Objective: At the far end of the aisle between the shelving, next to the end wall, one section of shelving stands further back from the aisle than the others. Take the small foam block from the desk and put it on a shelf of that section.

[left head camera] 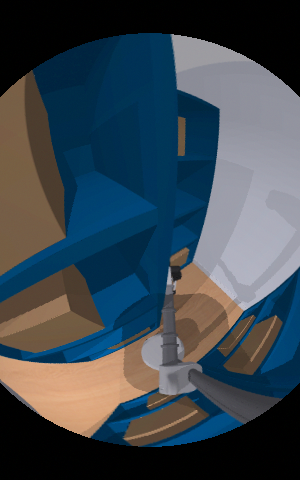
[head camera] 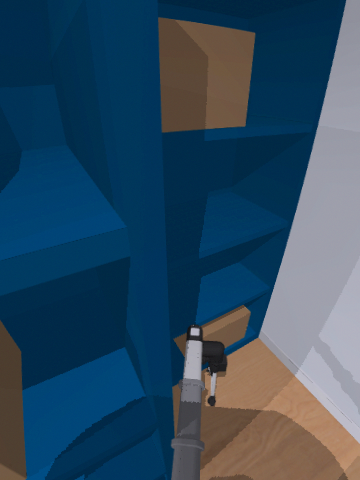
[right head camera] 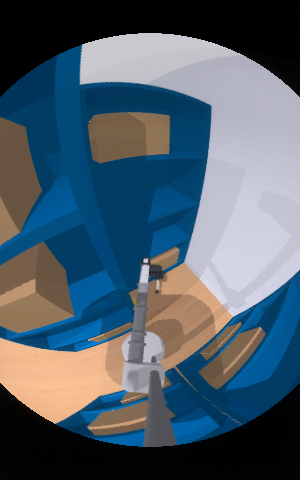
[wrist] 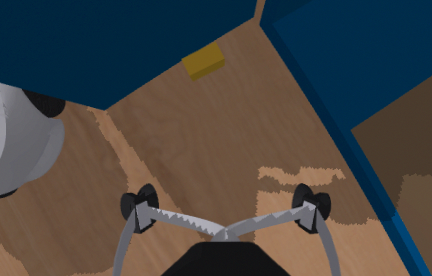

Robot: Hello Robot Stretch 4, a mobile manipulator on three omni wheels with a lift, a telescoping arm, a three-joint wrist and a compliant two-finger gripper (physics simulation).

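Frame: origin at the robot's base, x left, y up, z ahead, level; millimetres.
Where they show: gripper, fingertip midpoint: (head camera: pixel 210 387) (wrist: pixel 224 200); robot's base at its link origin: (right head camera: pixel 143 348).
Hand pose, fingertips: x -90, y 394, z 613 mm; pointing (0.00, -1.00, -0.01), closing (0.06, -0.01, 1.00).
Observation:
Each offset is from my fingertips to the top centre of the thing. "pt": to the spot under its first point.
The small yellow foam block {dx +245, dy -362, dz -68 mm} (wrist: pixel 203 61) (right head camera: pixel 134 301) lies on the wooden floor, against the foot of the nearer section's side panel {pt dx +202, dy -143, dz -206 mm} (wrist: pixel 100 40) in the wrist view. My gripper (wrist: pixel 224 200) (head camera: pixel 212 399) (right head camera: pixel 157 290) is open, with its fingers wide apart and nothing between them. It hangs above the floor, apart from the block, which is further up in the wrist view. The set-back section (head camera: pixel 245 215) (right head camera: pixel 172 202) (left head camera: pixel 192 200) is blue and stands beside the end wall (head camera: pixel 320 225) (right head camera: pixel 240 150). Its lower part is partly hidden by my arm. The desk does not show.
The set-back section holds a large brown box {dx +212, dy +1296, dz +369 mm} (head camera: pixel 225 80) high up and a low box {dx -2, dy -76, dz +519 mm} (head camera: pixel 232 327) at the bottom. The nearer section's upright {pt dx +137, dy +1048, dz -336 mm} (head camera: pixel 142 200) stands left of my arm. My round base (wrist: pixel 25 145) (right head camera: pixel 155 345) is on the floor. More shelving with boxes (right head camera: pixel 235 357) stands opposite.

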